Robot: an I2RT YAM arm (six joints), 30 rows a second.
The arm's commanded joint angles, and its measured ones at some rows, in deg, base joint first. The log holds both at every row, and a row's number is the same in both.
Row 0, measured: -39.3 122.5 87.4 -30.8 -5.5 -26.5
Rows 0 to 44, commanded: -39.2 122.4 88.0 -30.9 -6.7 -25.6; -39.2 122.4 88.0 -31.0 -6.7 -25.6; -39.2 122.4 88.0 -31.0 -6.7 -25.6; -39.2 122.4 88.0 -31.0 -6.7 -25.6; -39.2 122.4 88.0 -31.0 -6.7 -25.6; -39.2 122.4 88.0 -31.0 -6.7 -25.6; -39.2 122.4 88.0 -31.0 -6.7 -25.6; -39.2 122.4 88.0 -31.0 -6.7 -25.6; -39.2 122.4 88.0 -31.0 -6.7 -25.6; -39.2 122.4 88.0 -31.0 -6.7 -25.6; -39.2 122.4 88.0 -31.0 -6.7 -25.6; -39.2 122.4 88.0 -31.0 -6.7 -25.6; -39.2 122.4 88.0 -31.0 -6.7 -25.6; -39.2 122.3 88.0 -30.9 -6.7 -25.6; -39.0 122.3 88.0 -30.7 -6.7 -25.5; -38.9 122.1 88.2 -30.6 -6.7 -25.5; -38.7 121.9 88.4 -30.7 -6.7 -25.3; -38.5 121.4 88.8 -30.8 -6.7 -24.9; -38.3 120.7 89.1 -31.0 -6.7 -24.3; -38.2 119.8 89.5 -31.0 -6.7 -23.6; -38.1 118.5 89.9 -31.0 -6.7 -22.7; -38.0 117.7 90.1 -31.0 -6.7 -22.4; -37.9 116.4 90.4 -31.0 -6.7 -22.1; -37.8 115.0 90.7 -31.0 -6.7 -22.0; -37.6 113.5 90.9 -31.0 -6.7 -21.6; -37.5 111.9 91.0 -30.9 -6.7 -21.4; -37.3 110.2 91.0 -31.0 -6.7 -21.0; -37.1 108.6 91.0 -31.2 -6.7 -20.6; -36.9 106.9 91.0 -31.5 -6.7 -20.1; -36.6 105.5 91.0 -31.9 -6.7 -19.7; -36.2 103.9 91.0 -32.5 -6.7 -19.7; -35.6 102.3 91.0 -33.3 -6.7 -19.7; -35.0 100.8 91.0 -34.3 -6.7 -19.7; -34.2 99.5 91.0 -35.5 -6.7 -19.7; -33.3 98.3 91.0 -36.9 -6.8 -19.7; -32.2 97.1 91.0 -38.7 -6.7 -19.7; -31.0 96.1 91.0 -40.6 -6.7 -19.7; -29.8 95.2 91.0 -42.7 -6.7 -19.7; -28.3 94.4 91.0 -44.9 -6.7 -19.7; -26.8 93.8 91.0 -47.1 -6.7 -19.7; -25.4 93.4 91.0 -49.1 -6.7 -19.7; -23.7 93.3 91.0 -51.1 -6.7 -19.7; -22.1 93.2 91.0 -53.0 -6.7 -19.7; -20.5 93.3 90.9 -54.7 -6.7 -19.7; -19.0 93.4 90.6 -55.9 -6.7 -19.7
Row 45, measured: -22.2 94.0 90.5 -54.2 -6.2 -20.5
